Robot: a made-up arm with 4 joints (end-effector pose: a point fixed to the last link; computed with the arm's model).
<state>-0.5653 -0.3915 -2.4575 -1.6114</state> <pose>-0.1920 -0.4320 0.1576 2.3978 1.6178 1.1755</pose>
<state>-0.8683 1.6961 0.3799 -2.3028</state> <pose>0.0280 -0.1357 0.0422 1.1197 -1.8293 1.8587</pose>
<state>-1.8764 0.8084 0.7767 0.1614</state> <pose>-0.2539 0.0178 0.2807 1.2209 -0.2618 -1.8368</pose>
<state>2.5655 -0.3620 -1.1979 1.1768</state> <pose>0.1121 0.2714 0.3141 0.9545 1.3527 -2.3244</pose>
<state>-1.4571 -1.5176 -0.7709 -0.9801</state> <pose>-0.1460 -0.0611 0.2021 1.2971 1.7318 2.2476</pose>
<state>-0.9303 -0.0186 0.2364 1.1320</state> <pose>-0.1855 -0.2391 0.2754 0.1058 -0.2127 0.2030</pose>
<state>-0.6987 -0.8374 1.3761 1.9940</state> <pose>-0.1494 -0.2375 0.4186 -0.4465 -1.6025 1.5928</pose>
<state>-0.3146 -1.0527 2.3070 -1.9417</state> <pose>-0.3133 -0.3683 0.4173 1.6251 1.0221 -0.2821</pose>
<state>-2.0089 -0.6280 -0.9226 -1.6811</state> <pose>-0.1758 -0.0388 0.1495 1.1914 0.5246 2.0147</pose>
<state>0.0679 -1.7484 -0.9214 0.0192</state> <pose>-0.0132 -0.2466 0.1924 -0.6251 -1.6157 -0.7351</pose>
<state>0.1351 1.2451 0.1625 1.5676</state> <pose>0.1360 -0.2667 0.0848 1.0127 0.9277 1.3568</pose>
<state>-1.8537 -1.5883 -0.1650 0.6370</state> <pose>-0.2403 0.1578 0.2440 -1.6452 -0.4102 -1.0638</pose>
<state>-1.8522 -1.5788 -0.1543 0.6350</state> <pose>-0.2404 0.1571 0.2444 -1.6314 -0.4177 -1.0588</pose>
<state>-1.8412 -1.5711 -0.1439 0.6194</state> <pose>-0.2413 0.1539 0.2433 -1.6150 -0.4445 -1.0567</pose>
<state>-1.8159 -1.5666 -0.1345 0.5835</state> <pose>-0.2428 0.1467 0.2398 -1.5942 -0.4994 -1.0590</pose>
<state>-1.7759 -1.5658 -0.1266 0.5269</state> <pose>-0.2445 0.1357 0.2341 -1.5665 -0.5821 -1.0658</pose>
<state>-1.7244 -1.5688 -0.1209 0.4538</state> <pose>-0.2456 0.1216 0.2269 -1.5303 -0.6855 -1.0767</pose>
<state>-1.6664 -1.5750 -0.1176 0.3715</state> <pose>-0.2453 0.1058 0.2191 -1.4856 -0.7987 -1.0904</pose>
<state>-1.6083 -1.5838 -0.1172 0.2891</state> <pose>-0.2434 0.0902 0.2117 -1.4364 -0.9091 -1.1052</pose>
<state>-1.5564 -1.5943 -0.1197 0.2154</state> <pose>-0.2405 0.0765 0.2055 -1.3894 -1.0055 -1.1195</pose>
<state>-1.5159 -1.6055 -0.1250 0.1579</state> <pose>-0.2374 0.0659 0.2009 -1.3528 -1.0795 -1.1320</pose>
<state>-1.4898 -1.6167 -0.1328 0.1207</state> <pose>-0.2351 0.0589 0.1979 -1.3329 -1.1275 -1.1420</pose>
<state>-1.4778 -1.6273 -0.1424 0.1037</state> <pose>-0.2339 0.0553 0.1962 -1.3313 -1.1506 -1.1491</pose>
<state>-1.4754 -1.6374 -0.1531 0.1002</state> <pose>-0.2337 0.0540 0.1954 -1.3426 -1.1572 -1.1545</pose>
